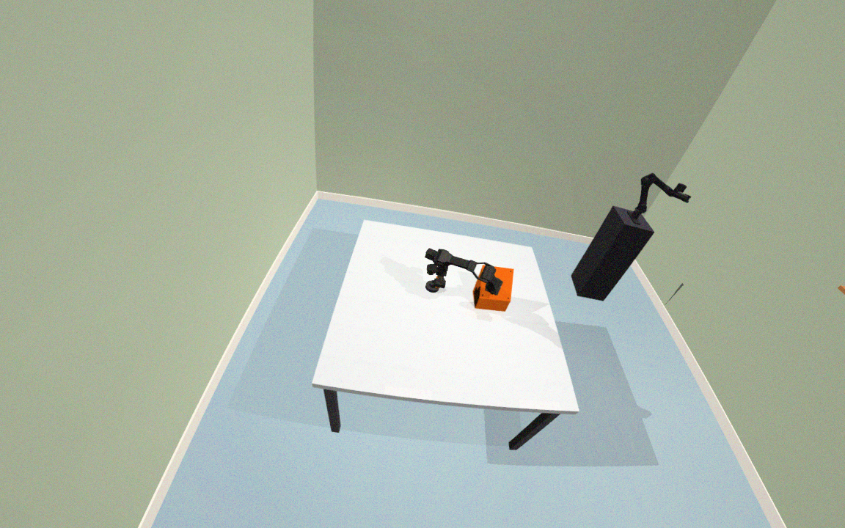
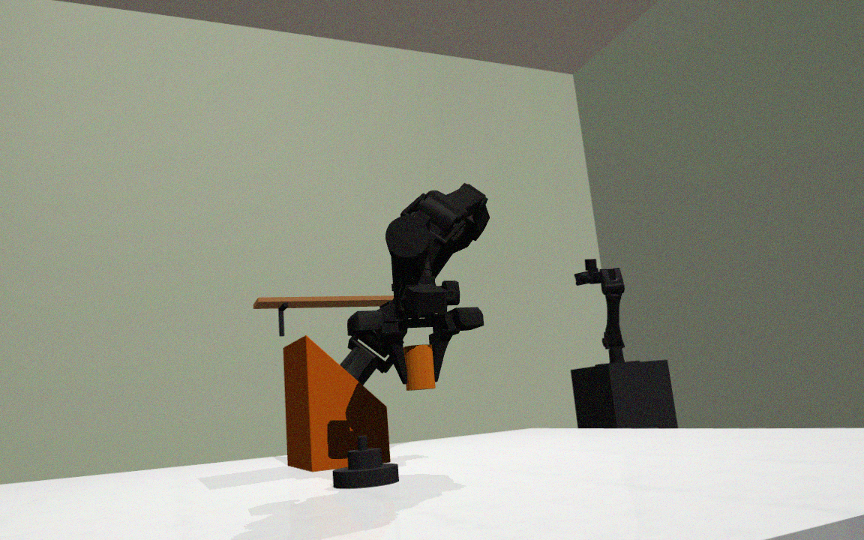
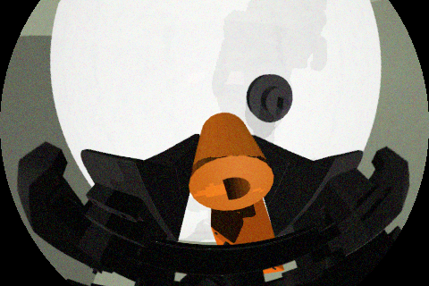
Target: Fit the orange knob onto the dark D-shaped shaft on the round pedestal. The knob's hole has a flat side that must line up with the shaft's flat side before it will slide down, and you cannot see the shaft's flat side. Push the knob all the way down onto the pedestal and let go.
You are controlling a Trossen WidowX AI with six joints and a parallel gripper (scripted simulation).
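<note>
My gripper tip is 20 mm short of the round dark pedestal, 90 mm to the left of it and 90 mm above it. The rest, counted from my gripper tip: orange knob 20 mm above.
</note>
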